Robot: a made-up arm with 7 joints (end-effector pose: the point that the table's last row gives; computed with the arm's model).
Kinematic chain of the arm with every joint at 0, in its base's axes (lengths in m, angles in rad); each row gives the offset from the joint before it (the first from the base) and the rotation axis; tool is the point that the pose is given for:
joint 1: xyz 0 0 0.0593 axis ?
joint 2: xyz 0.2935 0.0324 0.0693 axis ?
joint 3: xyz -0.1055 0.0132 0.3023 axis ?
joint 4: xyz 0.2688 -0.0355 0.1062 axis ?
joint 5: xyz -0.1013 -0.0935 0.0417 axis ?
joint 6: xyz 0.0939 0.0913 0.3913 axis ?
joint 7: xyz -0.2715 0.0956 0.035 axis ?
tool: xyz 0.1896 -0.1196 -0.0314
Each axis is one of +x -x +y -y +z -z.
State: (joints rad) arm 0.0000 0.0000 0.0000 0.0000 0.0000 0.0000 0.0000
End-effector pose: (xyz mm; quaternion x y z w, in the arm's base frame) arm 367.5 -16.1 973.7 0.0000 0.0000 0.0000 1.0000
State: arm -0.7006 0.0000 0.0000 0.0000 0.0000 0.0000 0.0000
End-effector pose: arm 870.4 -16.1 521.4 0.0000 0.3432 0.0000 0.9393
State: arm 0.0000 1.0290 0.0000 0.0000 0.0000 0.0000 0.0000
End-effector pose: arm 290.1 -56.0 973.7 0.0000 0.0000 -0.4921 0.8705
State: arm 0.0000 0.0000 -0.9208 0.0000 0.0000 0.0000 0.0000
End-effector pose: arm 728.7 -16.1 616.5 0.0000 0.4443 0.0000 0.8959
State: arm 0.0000 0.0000 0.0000 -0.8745 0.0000 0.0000 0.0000
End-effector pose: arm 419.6 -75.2 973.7 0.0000 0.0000 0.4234 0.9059
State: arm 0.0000 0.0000 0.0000 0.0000 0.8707 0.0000 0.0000
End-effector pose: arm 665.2 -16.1 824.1 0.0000 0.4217 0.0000 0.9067
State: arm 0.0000 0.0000 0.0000 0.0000 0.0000 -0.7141 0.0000
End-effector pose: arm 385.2 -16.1 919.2 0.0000 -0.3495 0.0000 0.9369
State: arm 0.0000 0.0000 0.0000 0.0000 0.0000 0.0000 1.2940
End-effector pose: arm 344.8 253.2 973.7 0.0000 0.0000 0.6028 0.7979
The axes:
joint 1: -y
joint 2: -z
joint 3: -y
joint 4: -z
joint 5: +y
joint 6: +y
joint 7: +z

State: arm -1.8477 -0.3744 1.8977 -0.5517 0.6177 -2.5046 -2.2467
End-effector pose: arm 876.2 110.7 -196.7 0.8557 -0.1113 -0.4587 0.2121
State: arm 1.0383 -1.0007 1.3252 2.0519 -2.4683 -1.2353 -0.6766
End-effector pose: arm -524.2 134.6 435.9 0.0747 0.5091 0.4827 0.7087
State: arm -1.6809 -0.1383 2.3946 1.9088 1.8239 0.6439 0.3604
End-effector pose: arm 514.3 -318.2 -81.7 0.9071 0.2780 0.0993 0.2999
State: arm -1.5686 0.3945 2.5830 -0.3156 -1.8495 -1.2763 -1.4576
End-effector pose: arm 361.3 0.2 124.2 -0.7250 0.4722 -0.4745 0.1620
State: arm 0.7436 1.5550 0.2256 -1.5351 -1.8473 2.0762 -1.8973
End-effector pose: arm -939.2 -100.4 99.0 0.1525 -0.2261 -0.8160 0.5097
